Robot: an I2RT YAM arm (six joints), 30 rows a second.
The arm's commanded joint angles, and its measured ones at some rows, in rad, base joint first. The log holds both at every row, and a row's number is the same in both.
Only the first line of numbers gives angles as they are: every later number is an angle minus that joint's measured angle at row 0.
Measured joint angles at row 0:
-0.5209 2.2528 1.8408 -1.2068 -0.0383 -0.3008
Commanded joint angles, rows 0 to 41:
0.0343 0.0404 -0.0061 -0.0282 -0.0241 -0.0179
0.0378 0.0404 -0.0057 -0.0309 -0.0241 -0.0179
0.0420 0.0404 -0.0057 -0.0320 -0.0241 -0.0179
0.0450 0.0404 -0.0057 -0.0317 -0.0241 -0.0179
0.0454 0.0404 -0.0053 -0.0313 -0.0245 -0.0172
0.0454 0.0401 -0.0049 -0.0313 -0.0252 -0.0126
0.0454 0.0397 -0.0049 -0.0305 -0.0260 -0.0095
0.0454 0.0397 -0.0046 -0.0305 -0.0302 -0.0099
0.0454 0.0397 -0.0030 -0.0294 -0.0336 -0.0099
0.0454 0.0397 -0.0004 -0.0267 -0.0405 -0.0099
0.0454 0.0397 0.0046 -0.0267 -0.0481 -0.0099
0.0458 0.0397 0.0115 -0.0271 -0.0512 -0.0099
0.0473 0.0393 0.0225 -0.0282 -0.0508 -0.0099
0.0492 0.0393 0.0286 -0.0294 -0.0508 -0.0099
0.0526 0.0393 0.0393 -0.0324 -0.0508 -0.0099
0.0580 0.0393 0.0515 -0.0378 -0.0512 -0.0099
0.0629 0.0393 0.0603 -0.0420 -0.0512 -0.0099
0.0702 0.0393 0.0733 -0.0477 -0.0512 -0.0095
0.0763 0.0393 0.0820 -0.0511 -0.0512 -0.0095
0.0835 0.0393 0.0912 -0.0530 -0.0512 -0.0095
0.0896 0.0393 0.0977 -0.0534 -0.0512 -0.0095
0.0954 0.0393 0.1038 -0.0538 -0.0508 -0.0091
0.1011 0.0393 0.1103 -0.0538 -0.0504 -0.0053
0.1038 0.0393 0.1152 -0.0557 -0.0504 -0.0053
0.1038 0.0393 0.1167 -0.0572 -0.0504 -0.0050
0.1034 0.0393 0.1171 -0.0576 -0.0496 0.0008
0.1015 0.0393 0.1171 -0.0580 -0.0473 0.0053
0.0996 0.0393 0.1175 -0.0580 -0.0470 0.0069
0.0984 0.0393 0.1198 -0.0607 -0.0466 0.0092
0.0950 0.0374 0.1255 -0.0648 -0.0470 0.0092
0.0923 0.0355 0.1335 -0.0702 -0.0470 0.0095
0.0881 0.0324 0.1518 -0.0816 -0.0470 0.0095
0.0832 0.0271 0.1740 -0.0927 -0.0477 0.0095
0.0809 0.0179 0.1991 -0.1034 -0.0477 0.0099
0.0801 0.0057 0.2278 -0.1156 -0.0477 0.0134
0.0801 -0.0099 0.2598 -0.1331 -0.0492 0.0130
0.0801 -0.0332 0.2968 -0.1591 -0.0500 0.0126
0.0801 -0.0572 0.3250 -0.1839 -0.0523 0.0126
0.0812 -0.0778 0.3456 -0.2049 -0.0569 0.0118
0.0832 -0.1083 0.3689 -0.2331 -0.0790 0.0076
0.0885 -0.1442 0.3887 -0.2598 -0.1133 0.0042
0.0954 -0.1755 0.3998 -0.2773 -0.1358 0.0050
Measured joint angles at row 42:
0.0839 -0.0210 0.3136 -0.2270 -0.0477 -0.0027
